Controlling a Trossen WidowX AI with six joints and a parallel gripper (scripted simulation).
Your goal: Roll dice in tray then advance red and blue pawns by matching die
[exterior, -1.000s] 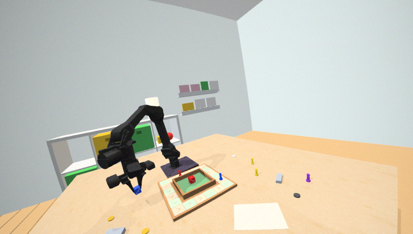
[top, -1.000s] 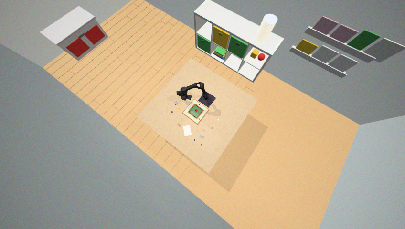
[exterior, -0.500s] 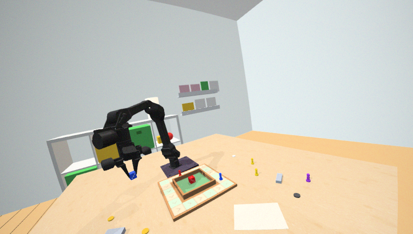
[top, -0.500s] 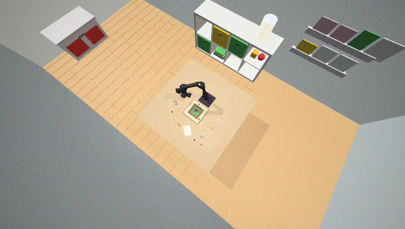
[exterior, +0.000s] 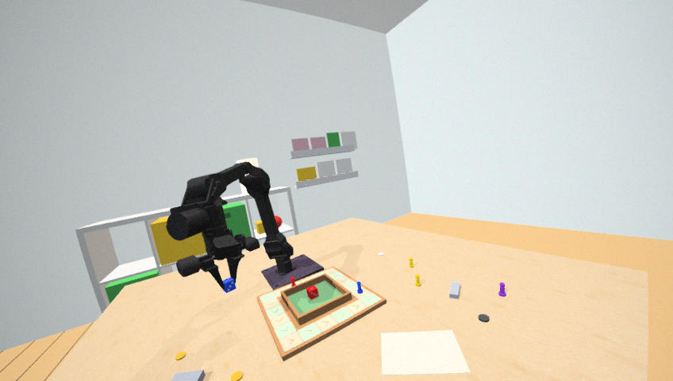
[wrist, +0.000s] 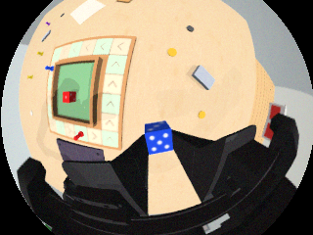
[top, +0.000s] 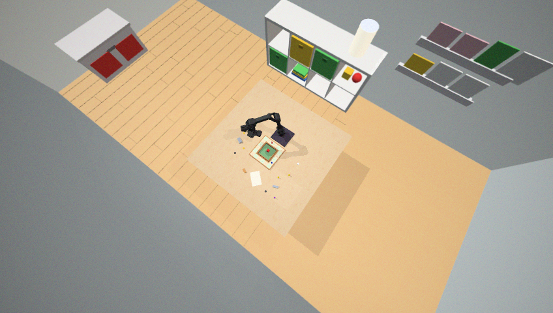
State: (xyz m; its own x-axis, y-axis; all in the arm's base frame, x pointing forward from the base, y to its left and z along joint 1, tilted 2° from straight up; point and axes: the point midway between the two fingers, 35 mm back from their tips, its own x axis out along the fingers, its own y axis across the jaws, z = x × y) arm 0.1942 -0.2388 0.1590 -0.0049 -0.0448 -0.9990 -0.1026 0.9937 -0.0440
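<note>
Now: gripper tip 40 mm past the red pawn, 200 mm to the right of it and 100 mm above it. From my gripper tip the other things lie so: green tray: 70 mm ahead, 200 mm to the left, 120 mm below; white sheet: 380 mm ahead, 220 mm to the left, 120 mm below; blue pawn: 160 mm ahead, 300 mm to the left, 100 mm below.
</note>
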